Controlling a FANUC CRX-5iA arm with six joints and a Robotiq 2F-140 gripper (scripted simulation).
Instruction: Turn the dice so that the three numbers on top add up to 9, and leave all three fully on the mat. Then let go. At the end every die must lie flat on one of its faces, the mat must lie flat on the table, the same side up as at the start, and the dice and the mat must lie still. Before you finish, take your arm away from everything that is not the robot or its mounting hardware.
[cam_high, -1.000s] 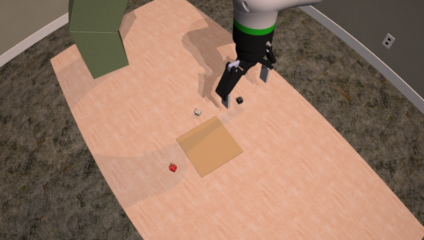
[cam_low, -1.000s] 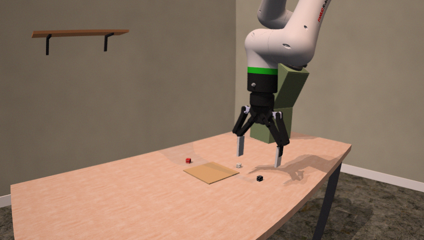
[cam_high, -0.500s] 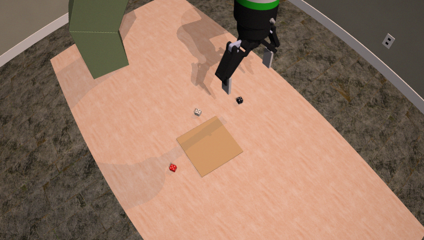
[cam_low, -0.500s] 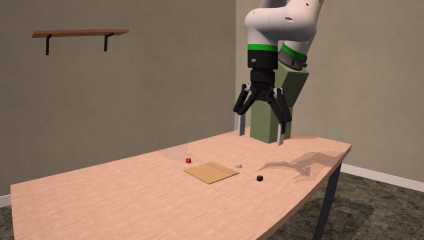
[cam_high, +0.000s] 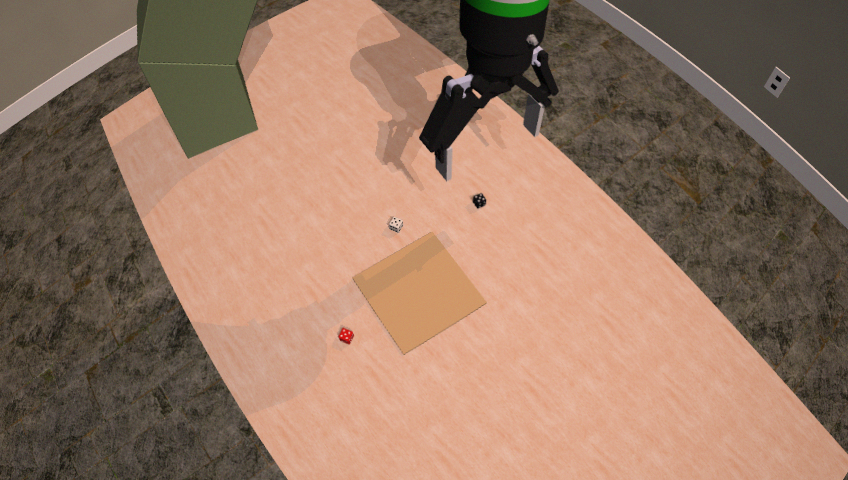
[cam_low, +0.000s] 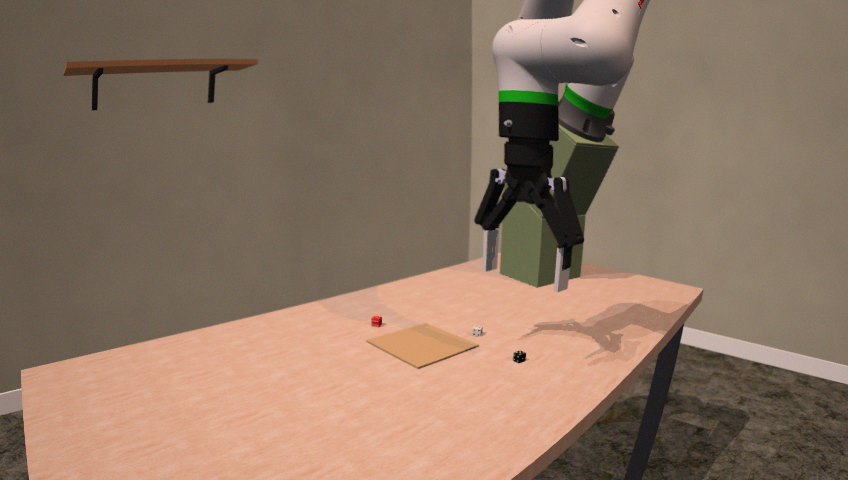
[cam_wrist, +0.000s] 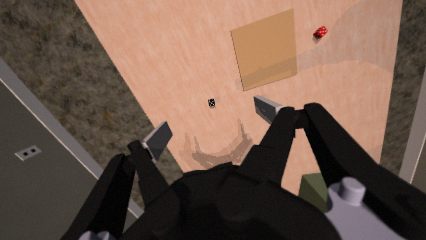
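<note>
My gripper is now 150 mm above the black die and 10 mm past it. Also, from my hand: tan square mat 160 mm to the right, 150 mm below, 60 mm ahead; white die 150 mm below, 130 mm to the right, 50 mm behind; red die 280 mm to the right, 150 mm below, 70 mm ahead.
</note>
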